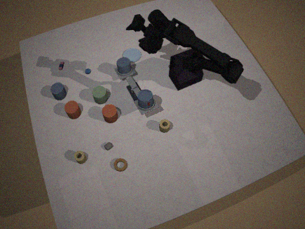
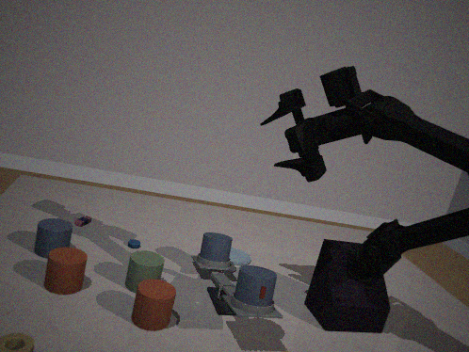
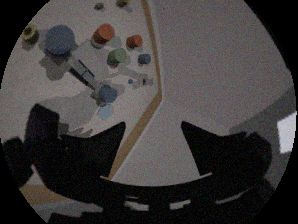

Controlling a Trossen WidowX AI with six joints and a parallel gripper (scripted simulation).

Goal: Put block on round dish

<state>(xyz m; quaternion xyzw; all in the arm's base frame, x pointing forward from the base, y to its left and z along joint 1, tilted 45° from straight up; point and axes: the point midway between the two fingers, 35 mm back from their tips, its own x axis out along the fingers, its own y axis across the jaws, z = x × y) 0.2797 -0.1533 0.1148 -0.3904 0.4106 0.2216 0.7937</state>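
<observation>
Right now the grey block is 300 mm below my gripper tip, 60 mm to the right of it and 50 mm ahead of it. Round my gripper tip: blue disc (340 mm below, 240 mm ahead, 130 mm to the right); pale blue round dish (340 mm below, 170 mm to the right, 20 mm behind); balance (300 mm below, 70 mm to the left, 20 mm ahead).
</observation>
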